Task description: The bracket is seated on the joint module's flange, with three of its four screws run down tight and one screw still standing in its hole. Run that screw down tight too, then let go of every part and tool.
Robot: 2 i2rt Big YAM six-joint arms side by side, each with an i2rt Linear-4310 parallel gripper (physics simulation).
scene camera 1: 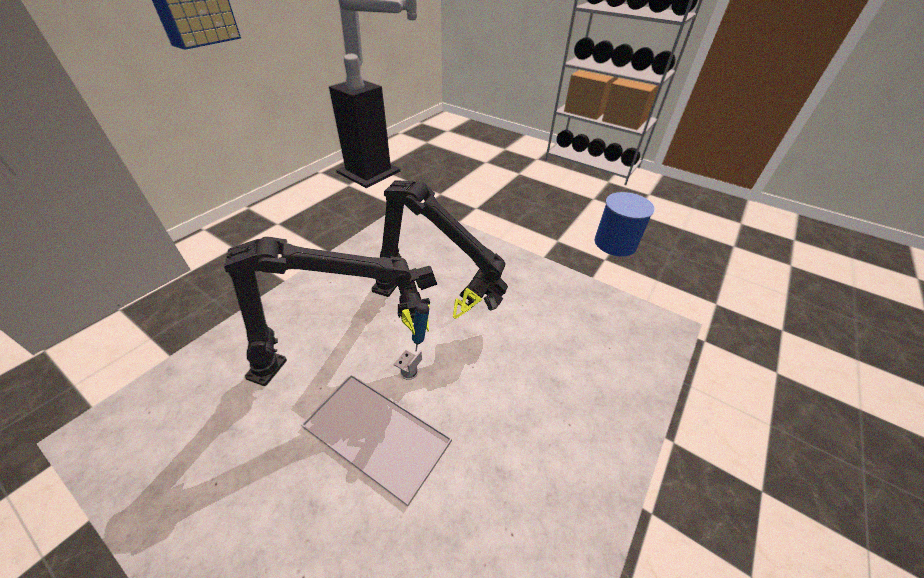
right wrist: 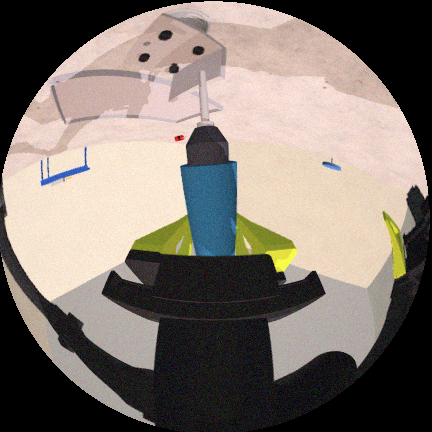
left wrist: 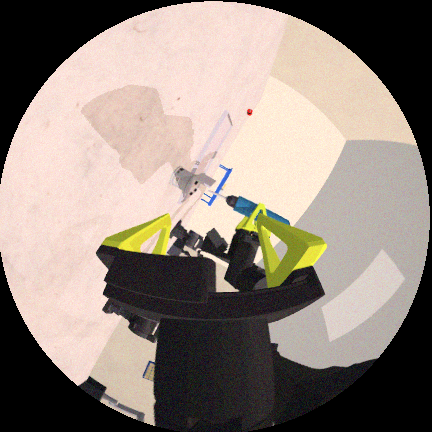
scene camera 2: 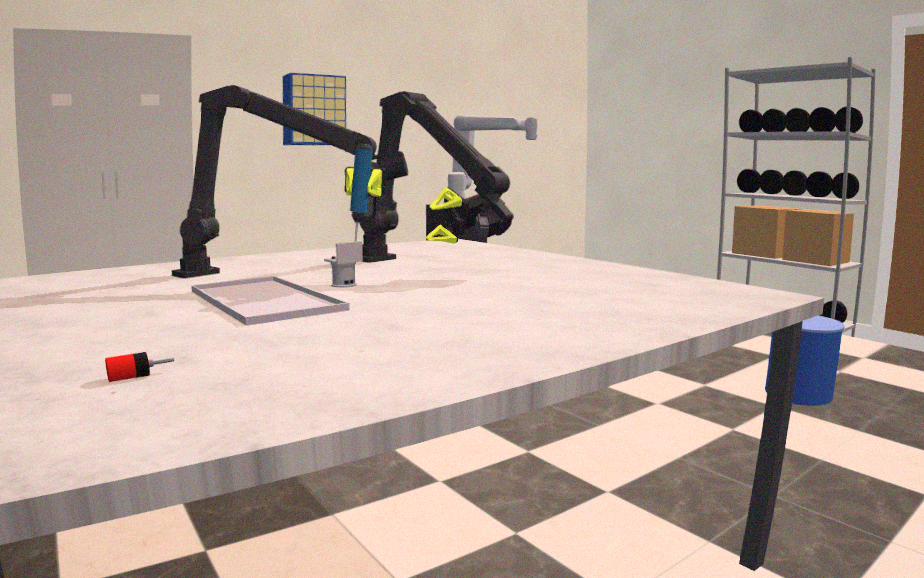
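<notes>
The grey bracket sits on the joint module. In the right wrist view, black screw heads show on its plate; the one nearest the upright wall, a screw, looks taller than the others. My right gripper is shut on the blue screwdriver, held bit-down above the bracket. The bit's tip is close to the upright wall, apart from the screw heads. My left gripper is open and empty, off to the right in both scene views.
A shallow tray lies on the table in front of the module. A red-and-black tool lies on the table near the front left in scene camera 2. The left arm stands close beside the right arm.
</notes>
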